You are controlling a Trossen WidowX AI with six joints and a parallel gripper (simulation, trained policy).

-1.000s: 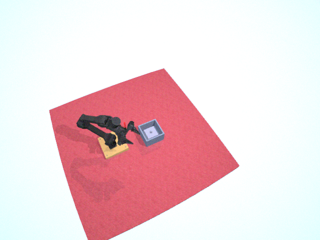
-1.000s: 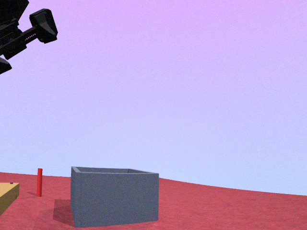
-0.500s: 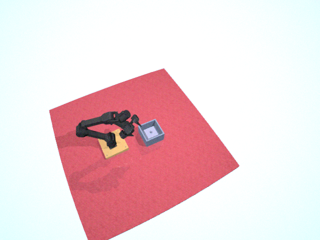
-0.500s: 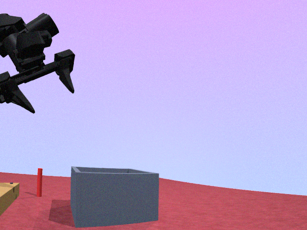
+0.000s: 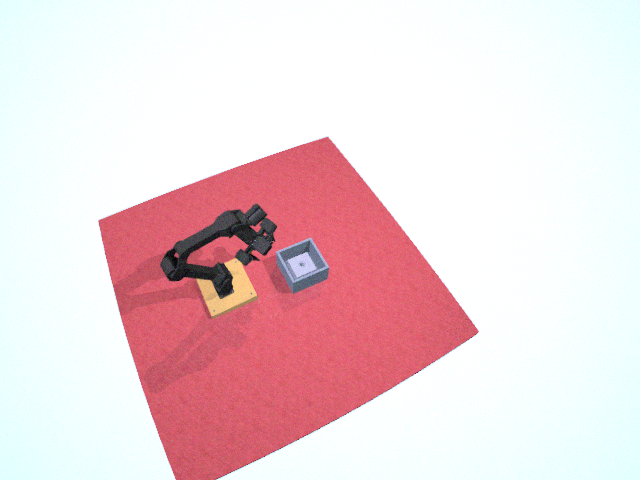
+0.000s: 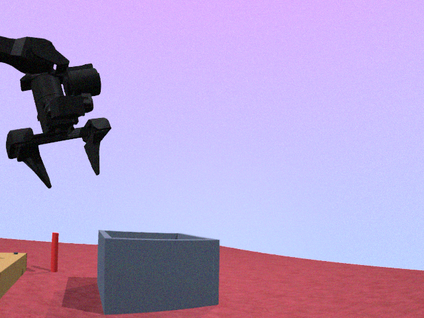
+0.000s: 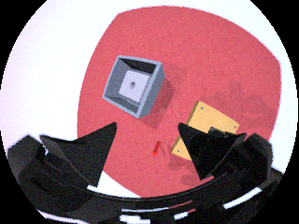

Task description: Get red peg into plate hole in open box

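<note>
Right now the red peg is 14 cm below my gripper tip, 12 cm to the left of it and 3 cm behind it. The rest, counted from my gripper tip: grey box 15 cm below, 12 cm ahead, 6 cm to the right; pale plate 13 cm below, 12 cm ahead, 6 cm to the right.
</note>
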